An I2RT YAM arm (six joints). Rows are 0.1 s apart.
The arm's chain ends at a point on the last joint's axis. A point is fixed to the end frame.
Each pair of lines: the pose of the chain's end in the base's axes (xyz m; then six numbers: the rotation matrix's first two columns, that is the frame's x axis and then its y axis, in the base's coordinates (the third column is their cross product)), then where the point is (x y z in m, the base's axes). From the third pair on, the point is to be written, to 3 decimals.
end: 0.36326, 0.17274, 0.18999, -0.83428, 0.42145, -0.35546, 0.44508, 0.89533, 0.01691
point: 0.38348 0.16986 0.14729
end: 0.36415, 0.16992, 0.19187, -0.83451, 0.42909, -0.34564, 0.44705, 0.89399, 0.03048
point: 0.38422 0.16772 0.14906
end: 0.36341, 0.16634, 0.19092, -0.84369, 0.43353, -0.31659, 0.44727, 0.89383, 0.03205
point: 0.382 0.165 0.148
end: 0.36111, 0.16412, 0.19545, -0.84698, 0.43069, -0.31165, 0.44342, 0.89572, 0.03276
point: 0.380 0.163 0.152
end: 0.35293, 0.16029, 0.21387, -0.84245, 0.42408, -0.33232, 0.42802, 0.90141, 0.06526
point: 0.373 0.160 0.171
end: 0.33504, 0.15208, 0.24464, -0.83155, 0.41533, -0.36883, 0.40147, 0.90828, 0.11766
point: 0.358 0.154 0.203
